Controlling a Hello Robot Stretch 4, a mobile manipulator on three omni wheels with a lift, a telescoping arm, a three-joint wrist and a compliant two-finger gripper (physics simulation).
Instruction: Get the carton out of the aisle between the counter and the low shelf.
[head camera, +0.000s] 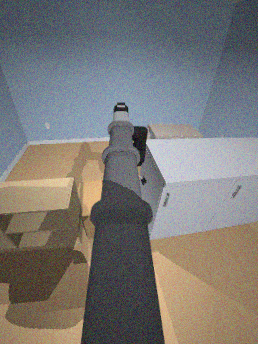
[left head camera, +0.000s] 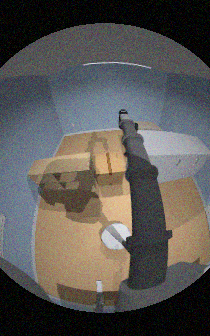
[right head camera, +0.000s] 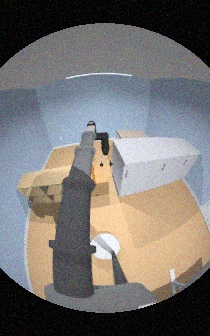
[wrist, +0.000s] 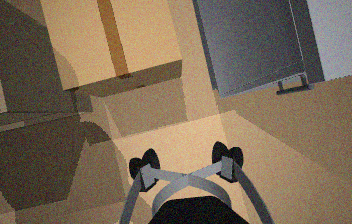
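Where they show: gripper, fingertip midpoint: (right head camera: 105, 165) (wrist: 185, 158); robot's base, link origin: (left head camera: 115, 235) (right head camera: 104, 245).
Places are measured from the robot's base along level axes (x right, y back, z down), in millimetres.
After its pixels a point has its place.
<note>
The tan carton (head camera: 91, 192) {x -292, y -1195, z -378 mm} (left head camera: 102, 162) {x -241, y -1143, z -378 mm} (right head camera: 93, 172) {x -124, y -1170, z -377 mm} (wrist: 150, 35) {x 10, y -1070, z -378 mm} with a brown tape strip stands on the floor between the white-grey counter (head camera: 210, 160) {x 719, y -1056, z -882 mm} (left head camera: 170, 142) {x 803, y -1102, z -882 mm} (right head camera: 155, 150) {x 803, y -1028, z -882 mm} (wrist: 250, 40) {x 274, y -929, z -656 mm} and the wooden low shelf (head camera: 35, 195) {x -702, y -960, z -582 mm} (left head camera: 60, 162) {x -896, y -967, z -582 mm} (right head camera: 47, 177) {x -854, y -926, z -582 mm}. It is close beside the shelf, with a strip of floor between it and the counter. My gripper (right head camera: 106, 164) {x 87, y -724, z -935 mm} (wrist: 185, 158) {x 87, y -724, z -935 mm} is open, its fingertips apart with floor showing between them. In the wrist view they are below the carton's shaded near side, not touching it. The arm hides part of the carton in the head views.
My long dark arm (head camera: 122, 280) {x 0, y -142, z -1360 mm} (left head camera: 150, 225) {x -6, y -105, z -1361 mm} (right head camera: 74, 225) {x 13, y -123, z -1361 mm} reaches over the aisle. A small beige table (head camera: 175, 131) {x 1009, y -2677, z -422 mm} (right head camera: 131, 134) {x 967, y -2594, z -422 mm} stands behind the counter. A white disc (left head camera: 110, 241) {x -70, y 79, z -187 mm} (right head camera: 102, 252) {x -27, y 90, z -187 mm} is on the near floor. Handles stick out from the counter's front.
</note>
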